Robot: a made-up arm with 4 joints.
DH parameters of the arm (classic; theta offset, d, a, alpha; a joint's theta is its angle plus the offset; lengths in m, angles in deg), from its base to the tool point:
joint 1: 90 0.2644 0.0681 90
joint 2: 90 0.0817 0.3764 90
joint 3: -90 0.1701 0.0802 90
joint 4: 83.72 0 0.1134 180
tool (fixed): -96.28 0.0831 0 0
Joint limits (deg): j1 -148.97..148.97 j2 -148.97..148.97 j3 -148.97..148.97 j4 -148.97..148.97
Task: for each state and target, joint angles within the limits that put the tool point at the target. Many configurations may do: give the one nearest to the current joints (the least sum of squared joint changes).
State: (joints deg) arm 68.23 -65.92 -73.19 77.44
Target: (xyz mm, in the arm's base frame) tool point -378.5 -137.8 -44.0
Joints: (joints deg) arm 109.81 -103.35 -89.83 68.60
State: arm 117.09 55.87 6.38 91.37
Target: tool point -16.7 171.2 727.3
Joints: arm 138.78 47.06 13.42 74.46
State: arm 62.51 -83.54 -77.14 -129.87
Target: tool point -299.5 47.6 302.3
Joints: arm 79.31 -58.81 -87.32 -129.16
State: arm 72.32 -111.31 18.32 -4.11
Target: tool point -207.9 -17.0 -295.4
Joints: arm 96.19 -137.69 27.00 -18.57
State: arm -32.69 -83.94 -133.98 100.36
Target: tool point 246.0 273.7 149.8
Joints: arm -36.07 -94.41 -148.97 140.27
